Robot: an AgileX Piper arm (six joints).
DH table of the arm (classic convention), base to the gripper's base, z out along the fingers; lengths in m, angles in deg. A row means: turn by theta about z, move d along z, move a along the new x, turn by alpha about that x. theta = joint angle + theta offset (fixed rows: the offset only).
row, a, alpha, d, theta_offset
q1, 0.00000, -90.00, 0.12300, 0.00
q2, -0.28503, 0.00, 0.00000, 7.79
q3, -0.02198, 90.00, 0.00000, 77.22
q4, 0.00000, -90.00, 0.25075, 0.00
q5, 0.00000, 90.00, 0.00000, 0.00
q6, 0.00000, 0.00, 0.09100, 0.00
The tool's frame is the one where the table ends.
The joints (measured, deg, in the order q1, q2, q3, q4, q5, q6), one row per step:
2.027, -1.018, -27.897, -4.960, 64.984, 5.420
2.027, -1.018, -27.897, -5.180, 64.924, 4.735
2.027, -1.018, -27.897, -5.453, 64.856, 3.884
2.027, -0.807, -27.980, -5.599, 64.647, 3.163
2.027, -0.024, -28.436, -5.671, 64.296, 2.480
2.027, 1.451, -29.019, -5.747, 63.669, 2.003
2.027, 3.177, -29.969, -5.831, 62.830, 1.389
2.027, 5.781, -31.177, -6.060, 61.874, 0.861
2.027, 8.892, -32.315, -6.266, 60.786, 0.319
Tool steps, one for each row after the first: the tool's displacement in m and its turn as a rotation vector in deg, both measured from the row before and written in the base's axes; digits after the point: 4 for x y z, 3 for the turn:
0.0000, -0.0003, 0.0001, -0.770, -0.032, 0.233
0.0000, -0.0004, 0.0001, -0.957, -0.030, 0.288
0.0005, -0.0002, 0.0007, -0.748, -0.044, 0.303
0.0014, 0.0000, 0.0028, -0.665, 0.015, 0.337
0.0033, 0.0001, 0.0038, -0.516, 0.293, 0.255
0.0036, 0.0001, 0.0058, -0.640, -0.026, 0.342
0.0060, 0.0000, 0.0071, -0.714, 0.469, 0.238
0.0082, 0.0001, 0.0066, -0.728, 0.917, 0.285

